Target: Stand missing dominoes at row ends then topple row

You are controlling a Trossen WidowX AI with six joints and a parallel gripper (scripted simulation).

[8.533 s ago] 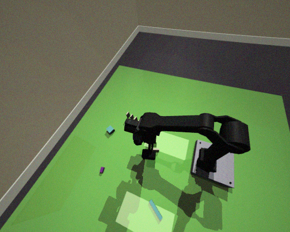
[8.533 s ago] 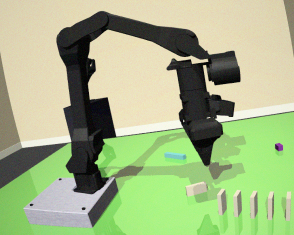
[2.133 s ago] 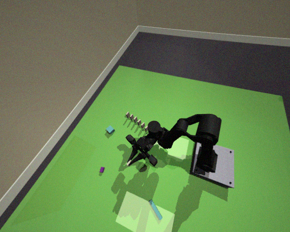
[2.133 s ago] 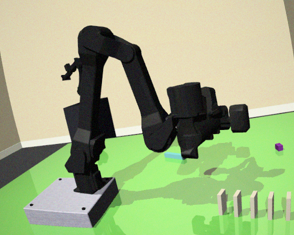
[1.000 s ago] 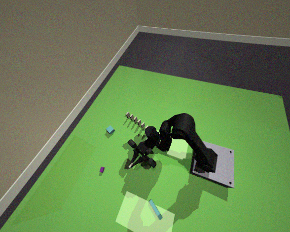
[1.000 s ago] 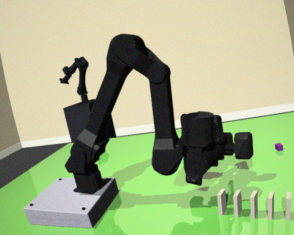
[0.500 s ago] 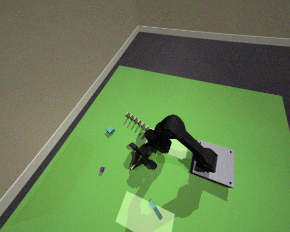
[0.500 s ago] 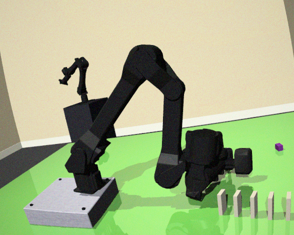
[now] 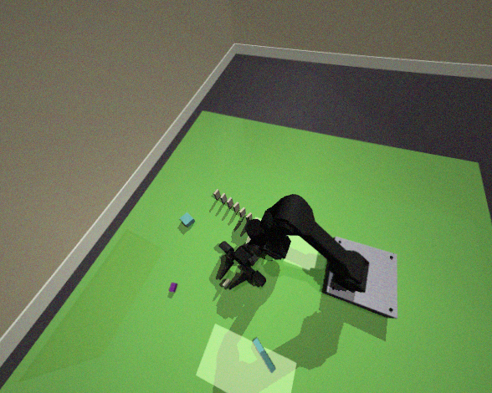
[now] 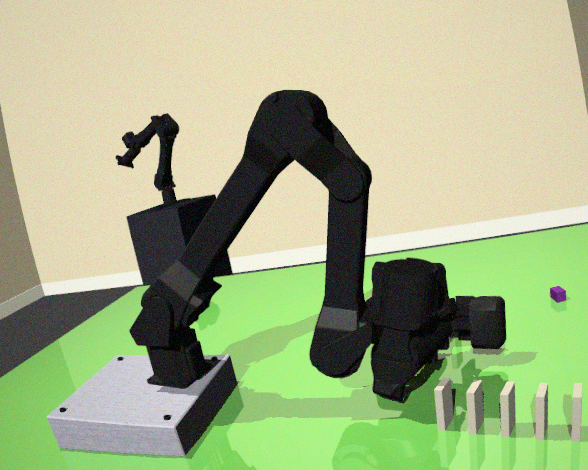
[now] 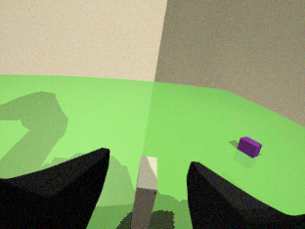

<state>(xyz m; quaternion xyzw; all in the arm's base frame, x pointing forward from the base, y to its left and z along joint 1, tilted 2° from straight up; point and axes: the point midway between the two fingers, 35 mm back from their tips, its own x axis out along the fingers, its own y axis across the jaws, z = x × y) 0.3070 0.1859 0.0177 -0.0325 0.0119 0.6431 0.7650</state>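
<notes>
The purple cube is 150 mm ahead of my gripper tip, 100 mm to the left of it and 40 mm below it. Round my gripper tip: cyan block (270 mm ahead, 120 mm to the right, 30 mm below); long cyan bar (190 mm behind, 90 mm to the left, 40 mm below).
</notes>
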